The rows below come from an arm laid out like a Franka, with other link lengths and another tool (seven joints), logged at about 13 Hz.
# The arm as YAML. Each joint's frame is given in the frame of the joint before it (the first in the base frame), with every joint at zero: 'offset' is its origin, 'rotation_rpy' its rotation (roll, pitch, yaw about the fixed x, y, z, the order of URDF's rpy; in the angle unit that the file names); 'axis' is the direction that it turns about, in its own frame. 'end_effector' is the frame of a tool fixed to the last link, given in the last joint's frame.
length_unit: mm
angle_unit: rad
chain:
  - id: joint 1
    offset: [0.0, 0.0, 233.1]
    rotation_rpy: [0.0, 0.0, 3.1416]
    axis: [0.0, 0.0, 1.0]
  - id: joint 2
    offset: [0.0, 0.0, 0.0]
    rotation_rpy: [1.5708, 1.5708, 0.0]
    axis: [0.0, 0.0, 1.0]
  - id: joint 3
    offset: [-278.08, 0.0, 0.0]
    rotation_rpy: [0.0, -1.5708, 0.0]
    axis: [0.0, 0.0, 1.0]
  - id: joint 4
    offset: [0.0, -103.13, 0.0]
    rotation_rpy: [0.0, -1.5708, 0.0]
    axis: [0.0, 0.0, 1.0]
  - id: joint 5
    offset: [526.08, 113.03, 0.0]
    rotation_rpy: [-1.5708, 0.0, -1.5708]
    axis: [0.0, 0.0, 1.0]
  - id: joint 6
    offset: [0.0, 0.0, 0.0]
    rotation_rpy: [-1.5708, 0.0, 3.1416]
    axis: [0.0, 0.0, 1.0]
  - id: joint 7
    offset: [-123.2, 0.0, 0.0]
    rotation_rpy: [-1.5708, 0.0, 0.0]
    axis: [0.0, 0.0, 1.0]
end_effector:
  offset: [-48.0, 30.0, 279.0]
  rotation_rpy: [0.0, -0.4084, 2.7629]
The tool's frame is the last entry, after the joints.
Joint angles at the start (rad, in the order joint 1, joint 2, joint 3, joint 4, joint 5, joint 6, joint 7): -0.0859 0.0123 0.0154 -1.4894 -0.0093 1.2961 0.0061
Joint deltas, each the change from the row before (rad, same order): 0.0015 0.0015 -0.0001 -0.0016 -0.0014 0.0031 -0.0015; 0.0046 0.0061 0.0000 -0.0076 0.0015 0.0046 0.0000; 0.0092 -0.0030 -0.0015 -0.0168 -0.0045 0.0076 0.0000; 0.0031 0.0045 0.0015 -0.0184 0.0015 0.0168 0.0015; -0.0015 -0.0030 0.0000 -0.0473 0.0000 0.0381 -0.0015; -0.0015 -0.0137 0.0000 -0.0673 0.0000 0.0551 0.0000; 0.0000 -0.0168 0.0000 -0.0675 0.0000 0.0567 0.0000; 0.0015 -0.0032 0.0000 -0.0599 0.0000 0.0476 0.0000; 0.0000 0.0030 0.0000 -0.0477 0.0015 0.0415 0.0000; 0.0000 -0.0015 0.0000 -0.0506 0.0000 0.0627 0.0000; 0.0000 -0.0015 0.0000 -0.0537 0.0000 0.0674 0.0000
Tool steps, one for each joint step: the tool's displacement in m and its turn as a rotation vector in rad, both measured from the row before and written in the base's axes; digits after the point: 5 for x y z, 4 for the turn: 0.00084 0.00060 -0.00179 -0.0011 0.0001 0.0028; 0.00098 0.00379 -0.00871 0.0022 0.0090 0.0047; -0.00080 0.00432 -0.00764 -0.0042 0.0065 0.0076; 0.00238 0.00368 -0.01307 0.0016 0.0060 0.0034; 0.00203 -0.00108 -0.02364 0.0006 0.0062 0.0004; 0.00112 -0.00108 -0.02688 -0.0003 -0.0015 -0.0008; 0.00001 0.00010 -0.02480 -0.0005 -0.0060 0.0007; -0.00218 0.00131 -0.03109 0.0005 0.0091 0.0021; -0.00210 0.00061 -0.02846 0.0021 0.0091 0.0001; 0.00240 -0.00002 -0.02485 -0.0006 -0.0136 0.0006; 0.00137 0.00006 -0.02618 -0.0006 -0.0152 0.0007
